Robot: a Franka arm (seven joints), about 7 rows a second.
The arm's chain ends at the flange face. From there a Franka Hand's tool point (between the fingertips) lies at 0.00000 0.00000 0.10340 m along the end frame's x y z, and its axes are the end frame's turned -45 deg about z.
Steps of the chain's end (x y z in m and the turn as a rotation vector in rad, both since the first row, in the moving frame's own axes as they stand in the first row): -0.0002 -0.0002 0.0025 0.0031 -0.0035 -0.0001; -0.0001 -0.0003 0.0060 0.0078 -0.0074 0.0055; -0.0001 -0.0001 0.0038 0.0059 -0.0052 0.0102; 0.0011 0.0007 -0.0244 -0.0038 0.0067 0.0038; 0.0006 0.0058 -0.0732 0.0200 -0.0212 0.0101; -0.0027 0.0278 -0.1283 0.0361 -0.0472 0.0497; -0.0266 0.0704 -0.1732 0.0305 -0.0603 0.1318
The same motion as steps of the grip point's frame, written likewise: 0.0000 -0.0008 0.0025 0.0047 -0.0003 -0.0001; 0.0002 -0.0014 0.0060 0.0107 0.0003 0.0055; 0.0001 -0.0010 0.0038 0.0078 0.0005 0.0102; 0.0005 0.0020 -0.0244 -0.0074 0.0021 0.0038; -0.0037 0.0015 -0.0732 0.0291 -0.0008 0.0101; -0.0222 0.0116 -0.1285 0.0589 -0.0078 0.0497; -0.0703 0.0242 -0.1734 0.0642 -0.0211 0.1318
